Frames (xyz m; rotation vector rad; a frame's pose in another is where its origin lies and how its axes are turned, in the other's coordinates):
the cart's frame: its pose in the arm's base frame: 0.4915 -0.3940 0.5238 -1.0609 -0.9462 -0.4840
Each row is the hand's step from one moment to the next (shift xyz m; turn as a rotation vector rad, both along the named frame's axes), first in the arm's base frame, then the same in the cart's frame.
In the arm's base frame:
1: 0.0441 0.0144 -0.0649 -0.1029 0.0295 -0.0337
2: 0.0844 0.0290 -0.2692 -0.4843 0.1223 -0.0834
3: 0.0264 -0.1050 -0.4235 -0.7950 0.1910 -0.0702
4: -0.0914 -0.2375 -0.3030 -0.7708 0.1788 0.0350
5: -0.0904 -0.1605 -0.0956 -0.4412 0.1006 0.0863
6: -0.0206 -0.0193 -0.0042 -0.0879 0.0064 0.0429
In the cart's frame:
1: -0.0297 0.0722 -0.0163 -0.0805 -0.0454 0.0637
2: -0.1785 0.2137 -0.0539 -0.3172 -0.2598 0.2973
3: -0.3516 0.1918 -0.1751 -0.4656 -0.4651 0.4903
4: -0.3255 -0.0152 -0.2244 -0.3653 -0.5069 0.4867
5: -0.1435 -0.0876 -0.1216 -0.1536 -0.3251 0.2880
6: -0.0163 -0.0215 -0.0094 -0.0103 -0.0840 0.0495

